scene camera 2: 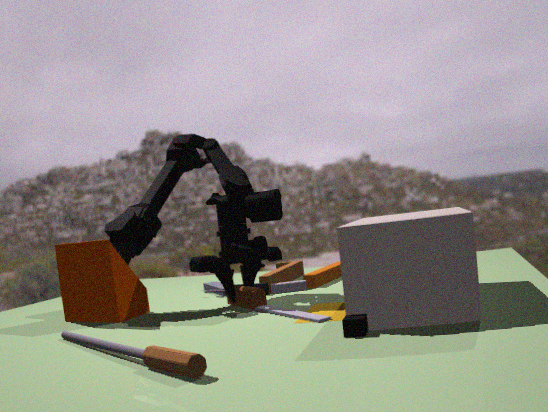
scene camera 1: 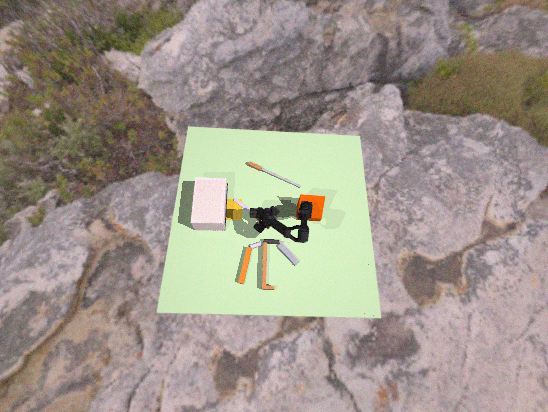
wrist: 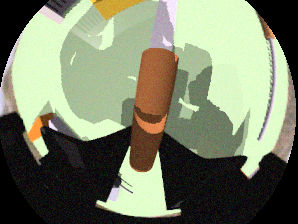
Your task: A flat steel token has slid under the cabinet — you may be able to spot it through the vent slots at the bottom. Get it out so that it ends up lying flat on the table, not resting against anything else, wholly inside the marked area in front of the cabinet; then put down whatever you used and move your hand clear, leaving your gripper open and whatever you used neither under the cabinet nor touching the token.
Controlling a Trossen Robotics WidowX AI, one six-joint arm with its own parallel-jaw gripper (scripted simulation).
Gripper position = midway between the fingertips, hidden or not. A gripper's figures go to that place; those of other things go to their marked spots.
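My gripper [scene camera 2: 241, 300] is 104 cm from the lens, and a blade tool [scene camera 2: 253, 298] is 96 cm from the lens.
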